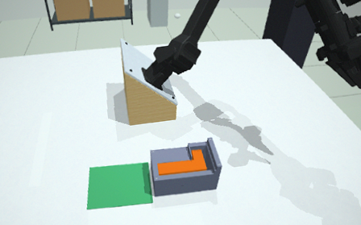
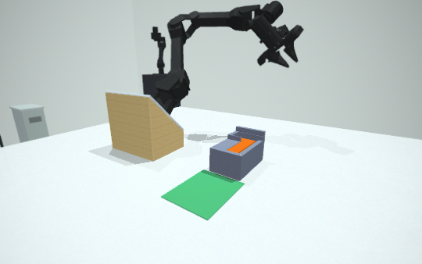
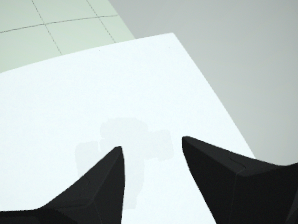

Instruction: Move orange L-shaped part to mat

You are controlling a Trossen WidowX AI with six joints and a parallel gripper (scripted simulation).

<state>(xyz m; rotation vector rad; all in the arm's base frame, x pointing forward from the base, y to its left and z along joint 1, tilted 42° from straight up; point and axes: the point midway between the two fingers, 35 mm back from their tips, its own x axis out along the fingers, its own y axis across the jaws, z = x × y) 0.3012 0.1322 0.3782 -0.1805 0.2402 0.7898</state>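
Now: gripper tip 70 mm past the orange L-shaped part, 330 mm to the left of it and 230 mm above it. From my gripper tip the other things lie so: green mat (90 mm behind, 500 mm to the right, 290 mm below).
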